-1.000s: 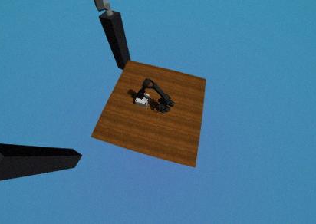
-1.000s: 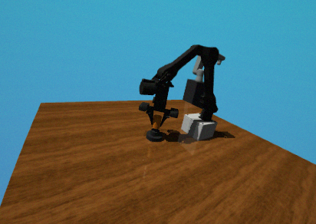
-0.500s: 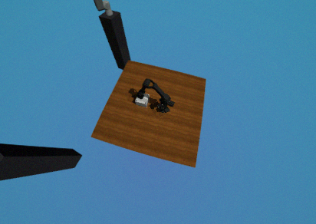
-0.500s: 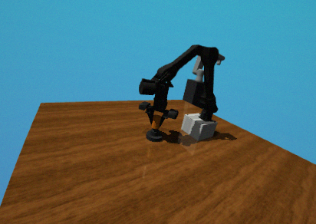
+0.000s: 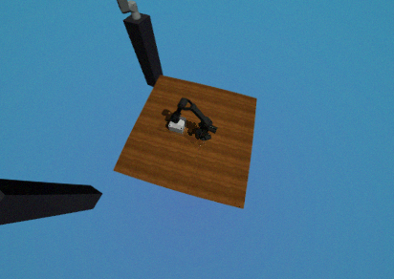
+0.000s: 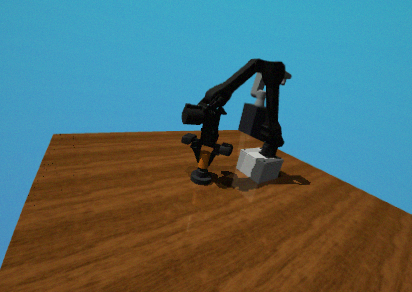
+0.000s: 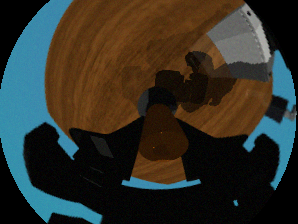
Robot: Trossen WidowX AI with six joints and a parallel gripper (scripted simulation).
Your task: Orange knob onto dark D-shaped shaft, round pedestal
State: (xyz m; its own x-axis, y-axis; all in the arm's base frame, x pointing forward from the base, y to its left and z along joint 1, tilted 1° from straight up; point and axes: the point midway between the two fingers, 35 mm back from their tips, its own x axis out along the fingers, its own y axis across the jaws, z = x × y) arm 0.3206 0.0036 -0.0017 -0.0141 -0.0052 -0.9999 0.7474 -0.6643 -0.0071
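Now: the round dark pedestal 40 mm below my gripper tip. Also, from my gripper tip: orange knob (20 mm above).
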